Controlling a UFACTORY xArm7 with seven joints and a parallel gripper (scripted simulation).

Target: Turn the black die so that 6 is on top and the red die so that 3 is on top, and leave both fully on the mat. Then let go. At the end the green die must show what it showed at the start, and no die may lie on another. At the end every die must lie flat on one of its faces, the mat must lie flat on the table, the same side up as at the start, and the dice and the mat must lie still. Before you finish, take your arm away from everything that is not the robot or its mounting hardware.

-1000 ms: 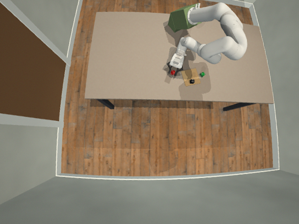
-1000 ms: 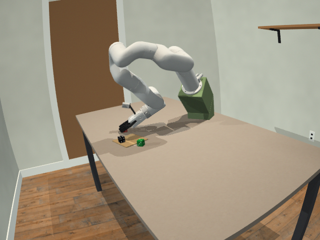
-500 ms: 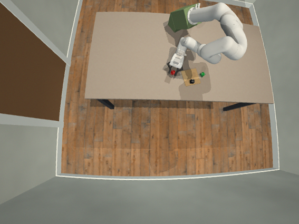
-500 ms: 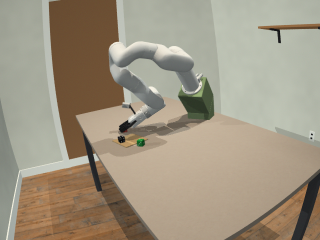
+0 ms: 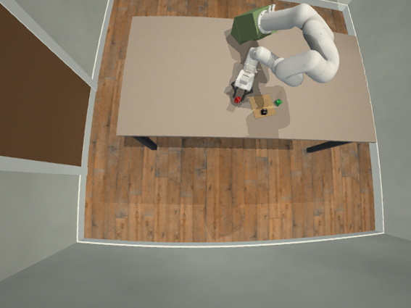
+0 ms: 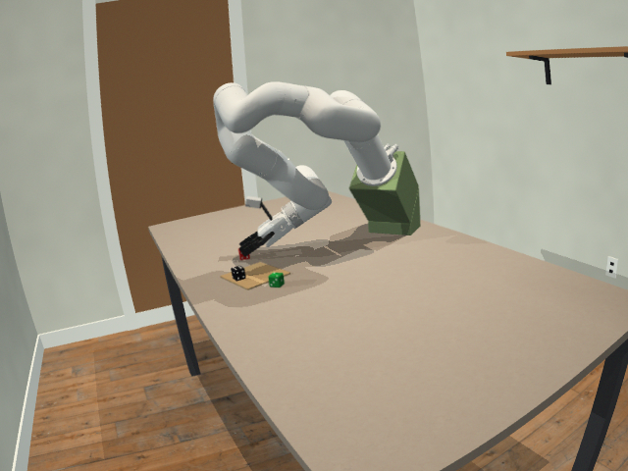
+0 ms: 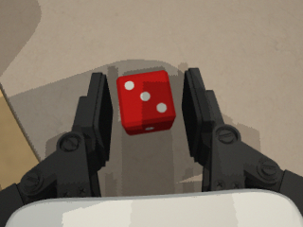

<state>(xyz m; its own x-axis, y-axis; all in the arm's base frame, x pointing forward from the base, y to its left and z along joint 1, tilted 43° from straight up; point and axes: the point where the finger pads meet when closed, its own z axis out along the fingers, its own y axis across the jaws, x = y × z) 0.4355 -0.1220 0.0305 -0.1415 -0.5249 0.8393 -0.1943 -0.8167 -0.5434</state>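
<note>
The red die lies 2 cm below my hand and 1 cm ahead of it. From my hand the other things lie so: tan mat 16 cm to the left, 3 cm below, 2 cm ahead; then black die 17 cm to the left, 7 cm ahead, 2 cm below; then green die 26 cm to the left, 2 cm below, 1 cm behind.
</note>
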